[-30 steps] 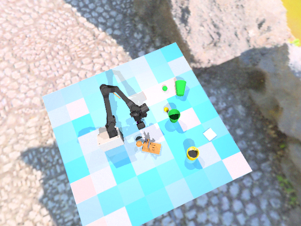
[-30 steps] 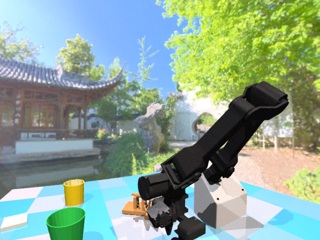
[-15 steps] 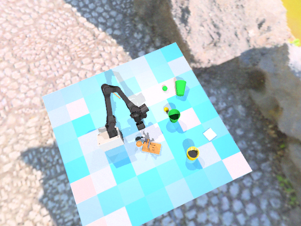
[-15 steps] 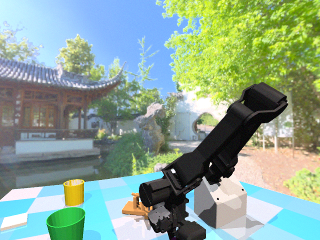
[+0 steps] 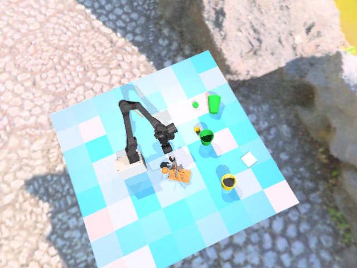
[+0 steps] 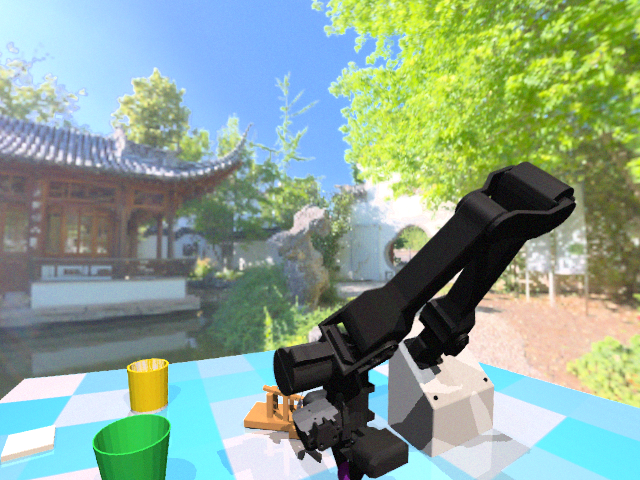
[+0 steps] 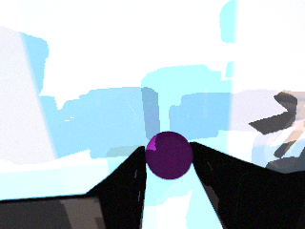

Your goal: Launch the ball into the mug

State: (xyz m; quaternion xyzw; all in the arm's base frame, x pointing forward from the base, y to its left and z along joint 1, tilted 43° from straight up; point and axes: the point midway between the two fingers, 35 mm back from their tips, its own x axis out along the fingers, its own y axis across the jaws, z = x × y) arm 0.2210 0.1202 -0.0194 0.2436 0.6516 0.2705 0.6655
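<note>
Now: gripper tip 1 cm past the wooden catapult, 20 cm to the left of it and 2 cm below it. The rest, counted from my gripper tip: thin stick: 11 cm behind, 35 cm to the left, 2 cm below; then magenta ball: 1 cm above; then yellow ball: 25 cm ahead, 2 cm to the left, 1 cm below.
</note>
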